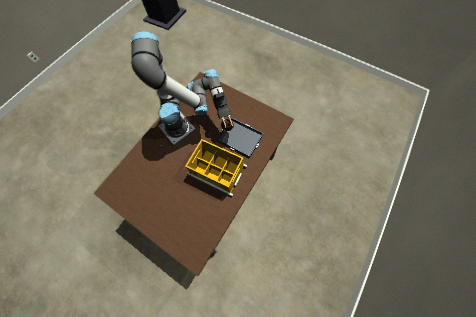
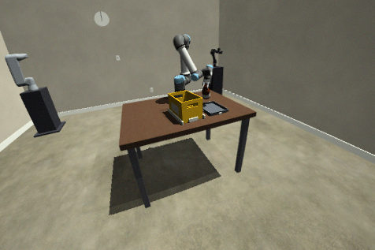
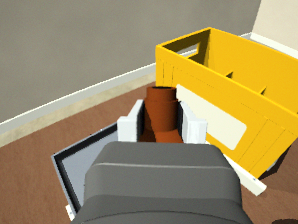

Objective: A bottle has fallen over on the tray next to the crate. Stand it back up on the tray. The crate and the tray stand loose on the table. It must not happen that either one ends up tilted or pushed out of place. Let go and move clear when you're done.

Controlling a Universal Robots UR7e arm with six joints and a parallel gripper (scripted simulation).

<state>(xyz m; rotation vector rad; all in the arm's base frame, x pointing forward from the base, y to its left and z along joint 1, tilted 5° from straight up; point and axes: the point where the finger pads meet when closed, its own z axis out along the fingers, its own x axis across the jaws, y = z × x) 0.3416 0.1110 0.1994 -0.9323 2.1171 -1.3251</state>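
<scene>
The brown bottle is 20 mm behind my hand, 10 mm to the left of it and 50 mm below it. Round my hand: yellow crate (40 mm ahead, 230 mm to the right, 120 mm below); tray (60 mm ahead, 40 mm to the left, 190 mm below).
</scene>
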